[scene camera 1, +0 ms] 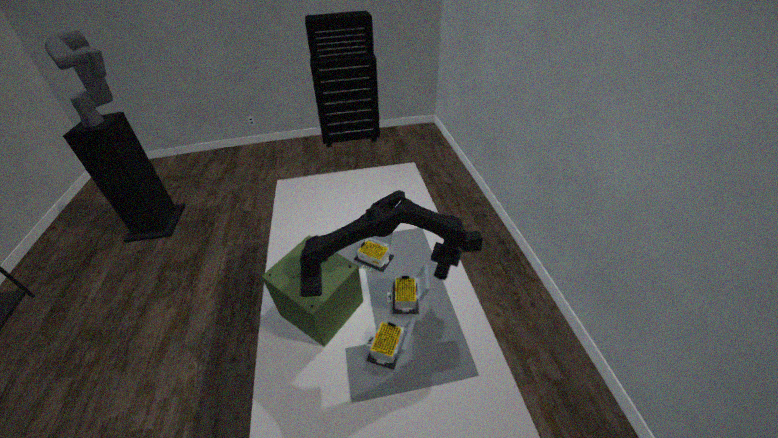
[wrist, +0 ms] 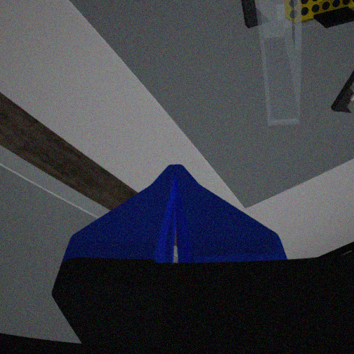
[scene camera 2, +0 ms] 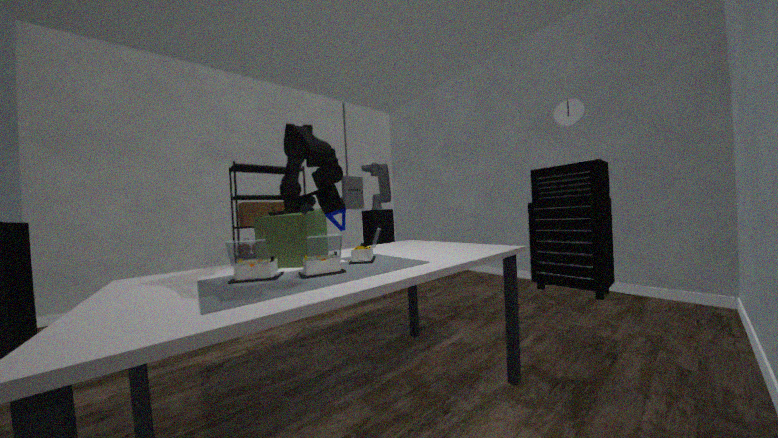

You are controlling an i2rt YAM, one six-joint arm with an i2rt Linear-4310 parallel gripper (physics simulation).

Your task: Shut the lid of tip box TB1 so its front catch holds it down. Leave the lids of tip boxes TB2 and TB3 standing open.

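Frame: origin at the arm's base, x ahead, y left, z up, level; centimetres.
Seen in the pictures: gripper, between the fingertips: (scene camera 2: 343, 230); arm's base, origin of its link: (scene camera 1: 311, 271) (scene camera 2: 292, 212).
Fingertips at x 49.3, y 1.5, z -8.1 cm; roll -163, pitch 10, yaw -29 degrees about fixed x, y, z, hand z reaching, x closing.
Observation:
Offsets run from my fingertips to a thing's top centre. "spot": to the spot under its first point. Level surfaces: height alone.
Three white tip boxes with yellow racks stand on the grey mat: a far box @(dx -25.6, dy +21.1, dz -9.5 cm) (scene camera 1: 373, 253) (scene camera 2: 362, 254), a middle box @(dx -16.0, dy -1.9, dz -9.5 cm) (scene camera 1: 405, 293) (scene camera 2: 322, 265) and a near box @(dx -27.0, dy -21.5, dz -9.5 cm) (scene camera 1: 386, 341) (scene camera 2: 255, 269). Their labels are not legible. In scene camera 2, the far lid @(spot: dx -15.7, dy +24.0, dz -4.7 cm) (scene camera 2: 376, 236), middle lid @(spot: dx -7.2, dy -3.4, dz -5.0 cm) (scene camera 2: 325, 245) and near lid @(spot: dx -18.8, dy -25.7, dz -4.5 cm) (scene camera 2: 247, 249) are clear and stand open. My gripper (scene camera 1: 441, 274) (scene camera 2: 342, 227) (wrist: 175, 175) is shut and empty, high above the boxes and off to their lid side. In the wrist view, part of a yellow rack (wrist: 325, 7) and a clear lid (wrist: 283, 85) show at upper right.
A green block (scene camera 1: 321, 293) (scene camera 2: 283, 239) bears the arm's base beside the boxes. The grey mat @(dz -16.1 cm) (scene camera 1: 413, 380) (scene camera 2: 217, 301) lies on the white table @(dz -16.4 cm) (scene camera 1: 304, 206) (scene camera 2: 446, 250). A black drawer cabinet (scene camera 1: 344, 76) (scene camera 2: 571, 223) stands beyond the table.

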